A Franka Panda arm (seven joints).
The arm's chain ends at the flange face. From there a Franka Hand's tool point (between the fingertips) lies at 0.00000 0.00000 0.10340 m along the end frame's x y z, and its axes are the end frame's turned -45 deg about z.
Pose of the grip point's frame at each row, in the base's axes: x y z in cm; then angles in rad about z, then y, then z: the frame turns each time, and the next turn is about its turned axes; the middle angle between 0 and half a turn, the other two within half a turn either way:
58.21 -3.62 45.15 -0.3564 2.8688 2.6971
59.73 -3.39 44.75 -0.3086 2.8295 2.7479
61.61 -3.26 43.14 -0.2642 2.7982 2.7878
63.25 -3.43 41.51 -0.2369 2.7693 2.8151
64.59 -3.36 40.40 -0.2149 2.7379 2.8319
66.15 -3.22 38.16 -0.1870 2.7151 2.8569
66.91 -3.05 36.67 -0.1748 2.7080 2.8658
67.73 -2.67 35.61 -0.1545 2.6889 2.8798
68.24 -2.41 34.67 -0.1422 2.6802 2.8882
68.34 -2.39 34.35 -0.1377 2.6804 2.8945
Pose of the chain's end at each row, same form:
55.60 -2.65 55.11 -0.3564 2.8688 -2.8007
56.71 -2.43 54.59 -0.3086 2.8295 -2.7499
58.25 -2.35 52.88 -0.2642 2.7982 -2.7100
59.59 -2.55 51.14 -0.2369 2.7693 -2.6827
60.62 -2.49 49.91 -0.2149 2.7379 -2.6659
61.95 -2.42 47.57 -0.1870 2.7151 -2.6409
62.63 -2.29 46.05 -0.1748 2.7080 -2.6320
63.26 -1.97 44.91 -0.1545 2.6889 -2.6180
63.68 -1.76 43.93 -0.1422 2.6802 -2.6096
63.78 -1.76 43.61 -0.1377 2.6804 -2.6033

